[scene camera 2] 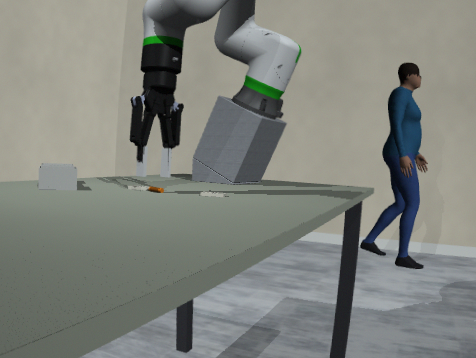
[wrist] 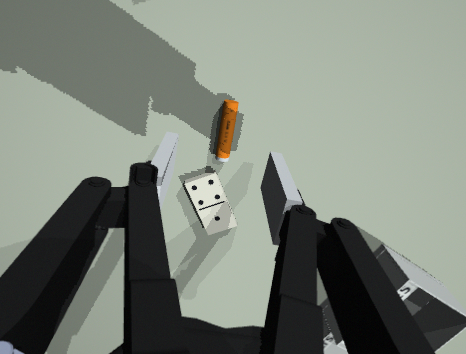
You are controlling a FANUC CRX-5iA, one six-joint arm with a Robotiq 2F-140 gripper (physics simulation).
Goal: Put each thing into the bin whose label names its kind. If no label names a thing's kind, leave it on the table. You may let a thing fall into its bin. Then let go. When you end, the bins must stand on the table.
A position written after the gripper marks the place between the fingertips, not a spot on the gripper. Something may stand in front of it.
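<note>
Scene camera 2 shows the gripper (scene camera 2: 153,176), and the wrist view shows the gripper (wrist: 221,161) as well. A white domino (wrist: 205,190) is visible in the wrist view, and so is an orange battery (wrist: 230,107).
</note>
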